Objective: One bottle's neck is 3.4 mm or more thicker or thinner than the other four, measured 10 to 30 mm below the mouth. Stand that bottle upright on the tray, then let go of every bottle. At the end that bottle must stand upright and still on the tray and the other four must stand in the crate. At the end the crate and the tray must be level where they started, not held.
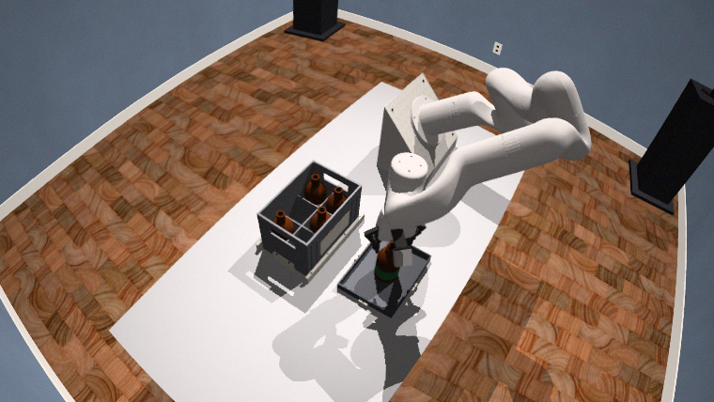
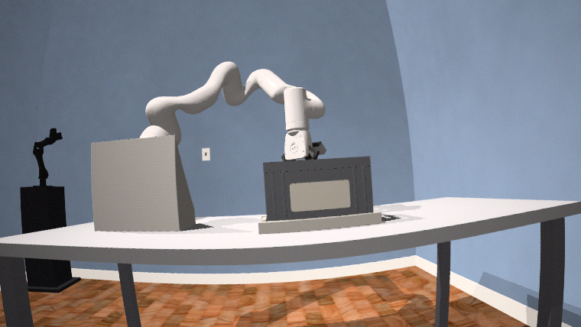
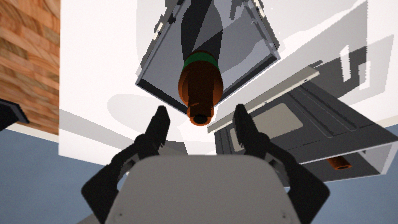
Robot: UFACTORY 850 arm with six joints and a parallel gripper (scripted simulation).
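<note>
The bottle lies 70 mm below my hand. Also, from my hand: dark grey crate: 20 mm behind, 270 mm to the right, 70 mm below; dark tray: 140 mm below.
</note>
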